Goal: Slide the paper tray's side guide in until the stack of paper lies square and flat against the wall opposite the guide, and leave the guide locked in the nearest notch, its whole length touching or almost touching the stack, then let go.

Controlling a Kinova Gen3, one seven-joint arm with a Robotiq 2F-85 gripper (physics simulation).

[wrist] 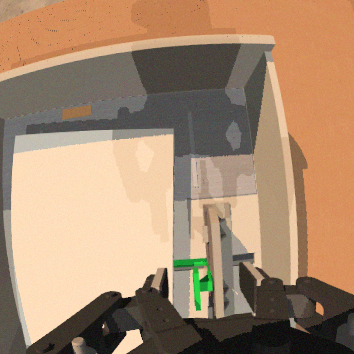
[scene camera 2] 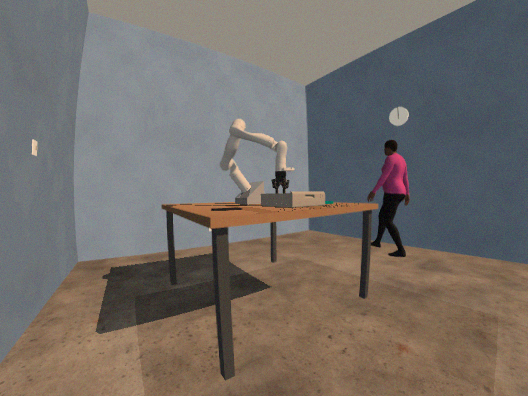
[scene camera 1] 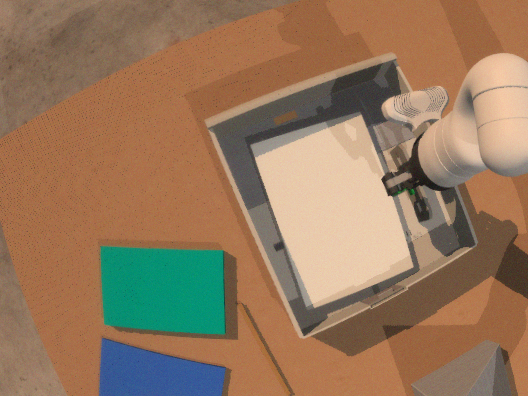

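Where they show: gripper, fingertip midpoint: (wrist: 203,277) (scene camera 1: 409,178); arm's base, link origin: (scene camera 2: 246,189).
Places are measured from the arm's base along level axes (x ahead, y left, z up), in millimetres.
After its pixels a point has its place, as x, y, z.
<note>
The paper stack (scene camera 1: 335,215) {456, 173, -83} (wrist: 95,215) {510, 156, -83} lies in the grey tray (scene camera 1: 302,87) {635, 176, -30} (wrist: 200,40) {651, 72, -30} (scene camera 2: 302,200) {661, 100, -84}. In scene camera 1 a strip of tray floor shows between it and the left wall, wider at the far end, so the stack looks slightly skewed. The side guide (wrist: 215,250) {499, 50, -44}, an upright plate with a green latch (wrist: 198,285) {473, 60, -42}, stands right of the stack with a gap between. My gripper (scene camera 1: 407,199) {477, 56, -48} (scene camera 2: 281,192) {477, 56, -48} (wrist: 203,277) {477, 56, -48} is open, fingers on either side of the guide, gripping nothing. The guide's near end is hidden under the gripper.
A green block (scene camera 1: 164,290) {411, 442, -105}, a blue block (scene camera 1: 162,372) {278, 492, -115} and a thin stick (scene camera 1: 265,347) {286, 319, -117} lie left of the tray. A grey wedge-shaped object (scene camera 1: 462,372) {148, 28, -50} is at the lower right. A person (scene camera 2: 395,175) stands beyond the table (scene camera 2: 300,214) {871, -72, -142}.
</note>
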